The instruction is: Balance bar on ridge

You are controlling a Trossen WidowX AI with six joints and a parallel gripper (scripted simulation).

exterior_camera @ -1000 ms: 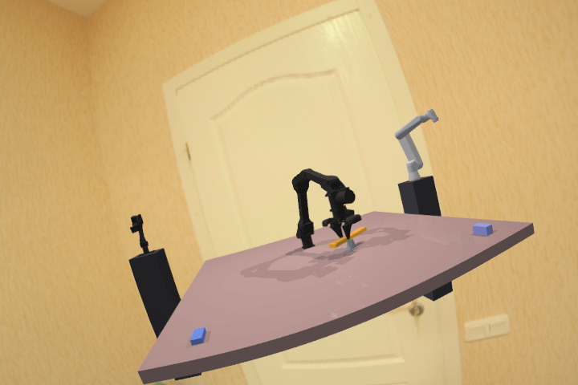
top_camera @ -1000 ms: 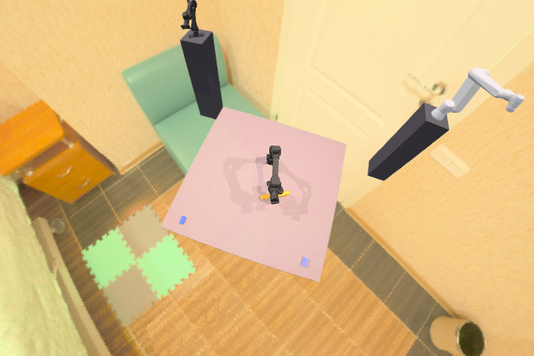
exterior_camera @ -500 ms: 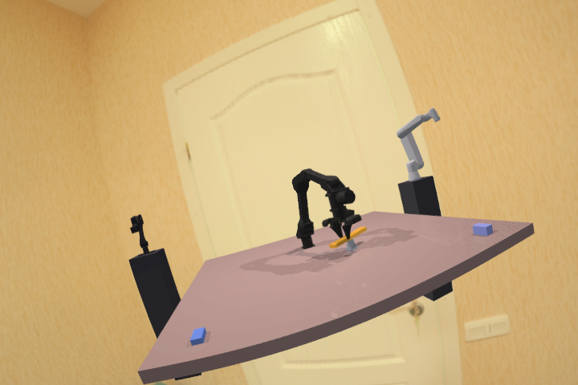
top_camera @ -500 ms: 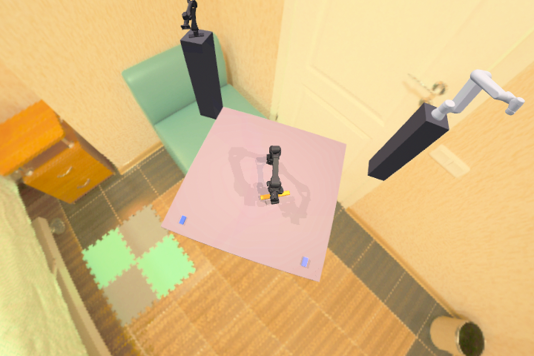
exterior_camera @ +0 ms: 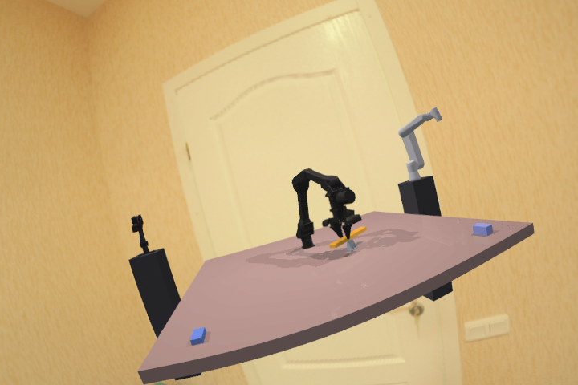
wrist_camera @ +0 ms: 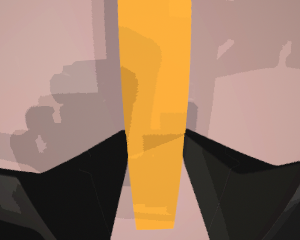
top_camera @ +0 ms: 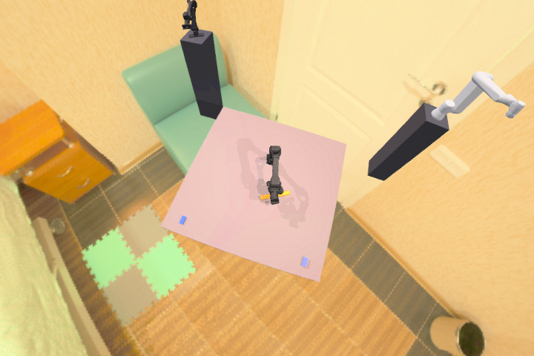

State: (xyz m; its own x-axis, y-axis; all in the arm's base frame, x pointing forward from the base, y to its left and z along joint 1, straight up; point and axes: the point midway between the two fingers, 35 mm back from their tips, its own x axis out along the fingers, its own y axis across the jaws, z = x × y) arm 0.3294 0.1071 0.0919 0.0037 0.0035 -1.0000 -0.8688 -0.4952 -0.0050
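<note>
Right now my gripper tip is 1 cm past the yellow bar and 2 cm to the right of it.
</note>
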